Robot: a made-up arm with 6 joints.
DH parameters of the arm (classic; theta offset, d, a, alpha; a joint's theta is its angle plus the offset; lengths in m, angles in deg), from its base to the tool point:
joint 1: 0 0.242 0 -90
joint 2: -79.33 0 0.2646 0
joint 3: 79.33 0 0.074 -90
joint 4: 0 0.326 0 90
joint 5: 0 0 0.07 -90
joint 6: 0 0.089 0 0
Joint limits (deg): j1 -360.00..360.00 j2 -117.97..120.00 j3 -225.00..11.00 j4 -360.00..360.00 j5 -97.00..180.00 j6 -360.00..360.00
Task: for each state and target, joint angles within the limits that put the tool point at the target. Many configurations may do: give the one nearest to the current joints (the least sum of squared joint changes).
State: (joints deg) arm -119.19 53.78 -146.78 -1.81 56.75 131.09
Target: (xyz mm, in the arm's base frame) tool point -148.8 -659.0 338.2
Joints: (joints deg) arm -102.68 56.48 -141.51 -0.75 60.57 131.09
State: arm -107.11 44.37 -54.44 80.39 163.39 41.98
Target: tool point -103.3 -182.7 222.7
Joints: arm -137.13 24.25 -25.15 65.37 180.00 41.98
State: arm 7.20 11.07 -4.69 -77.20 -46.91 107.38
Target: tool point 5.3 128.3 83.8
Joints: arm 31.17 32.08 -0.04 -78.95 -36.21 107.38
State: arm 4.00 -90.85 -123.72 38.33 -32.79 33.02
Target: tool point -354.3 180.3 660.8
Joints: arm -37.06 -85.30 -90.30 38.18 -46.13 33.02
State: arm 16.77 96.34 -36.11 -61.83 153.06 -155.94
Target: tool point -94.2 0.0 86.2
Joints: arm -22.57 116.53 -31.34 -19.32 143.36 -155.94
